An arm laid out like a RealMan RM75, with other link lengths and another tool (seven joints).
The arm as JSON. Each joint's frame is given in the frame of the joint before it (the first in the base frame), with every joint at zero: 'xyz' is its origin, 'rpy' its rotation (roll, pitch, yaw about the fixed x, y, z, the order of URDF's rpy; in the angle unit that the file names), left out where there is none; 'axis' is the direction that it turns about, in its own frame. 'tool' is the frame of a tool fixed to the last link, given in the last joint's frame.
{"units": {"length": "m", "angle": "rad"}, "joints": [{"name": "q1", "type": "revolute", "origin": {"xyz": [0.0, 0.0, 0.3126]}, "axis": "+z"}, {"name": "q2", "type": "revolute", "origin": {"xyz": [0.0, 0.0, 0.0]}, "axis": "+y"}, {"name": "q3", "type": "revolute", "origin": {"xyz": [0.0, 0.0, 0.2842]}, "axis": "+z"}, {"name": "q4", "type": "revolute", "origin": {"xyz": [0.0, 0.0, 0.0]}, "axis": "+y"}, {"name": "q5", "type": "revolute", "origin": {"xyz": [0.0, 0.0, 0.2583]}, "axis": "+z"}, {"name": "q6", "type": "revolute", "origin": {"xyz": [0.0, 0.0, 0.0]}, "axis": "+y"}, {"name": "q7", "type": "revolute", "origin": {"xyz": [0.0, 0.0, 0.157]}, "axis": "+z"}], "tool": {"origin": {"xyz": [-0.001, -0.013, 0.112], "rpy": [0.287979, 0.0, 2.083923]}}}
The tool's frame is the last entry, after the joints.
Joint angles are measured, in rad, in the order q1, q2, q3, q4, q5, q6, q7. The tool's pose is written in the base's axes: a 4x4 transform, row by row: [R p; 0 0 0 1], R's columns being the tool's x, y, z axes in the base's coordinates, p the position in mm. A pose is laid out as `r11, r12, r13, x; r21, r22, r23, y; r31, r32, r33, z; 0, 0, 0, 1`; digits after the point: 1 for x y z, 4 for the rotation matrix.
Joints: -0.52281, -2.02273, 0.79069, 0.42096, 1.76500, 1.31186, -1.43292
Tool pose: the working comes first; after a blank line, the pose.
Where each joint sits with the arm in this pose, in the base's axes (m; each line is computed from the numbers above, not from the rounded line before):
q1: 0.0000 0.0000 0.3126
q2: 0.0000 0.0000 0.3126
q3: -0.2215 0.1277 0.1885
q4: -0.2215 0.1277 0.1885
q5: -0.3959 0.3148 0.1523
q6: -0.3959 0.3148 0.1523
q7: -0.3424 0.3963 0.0293
the tool: -0.3141 0.4630 -0.0571

0.3173, -0.7517, 0.5781, -314.1; -0.8480, 0.0480, 0.5278, 463.0; -0.4246, -0.6577, -0.6222, -57.1; 0, 0, 0, 1
